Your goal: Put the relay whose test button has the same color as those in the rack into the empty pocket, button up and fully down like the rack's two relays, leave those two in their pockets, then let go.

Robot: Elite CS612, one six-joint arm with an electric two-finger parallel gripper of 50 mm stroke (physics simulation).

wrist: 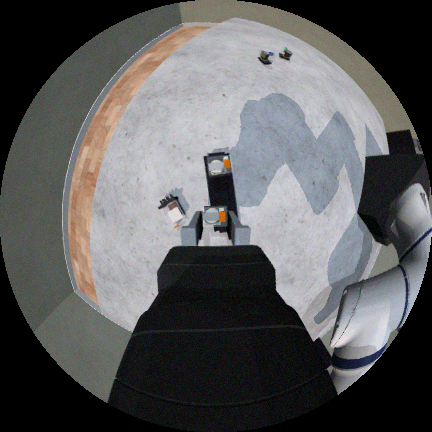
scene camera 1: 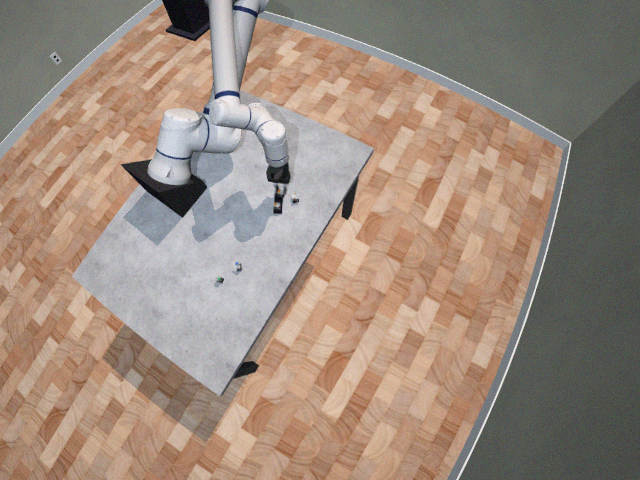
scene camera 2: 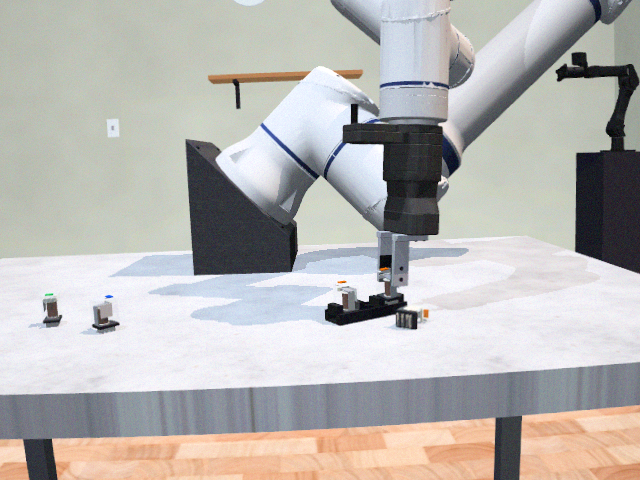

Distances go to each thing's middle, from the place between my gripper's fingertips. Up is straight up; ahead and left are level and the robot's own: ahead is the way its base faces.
Scene:
My hand is 30 mm to the left of the black rack point(scene camera 2: 375, 308) and 30 mm above it. Also, from my hand: blue-button relay point(scene camera 2: 104, 310): 360 mm to the right, 30 mm ahead, 20 mm below.

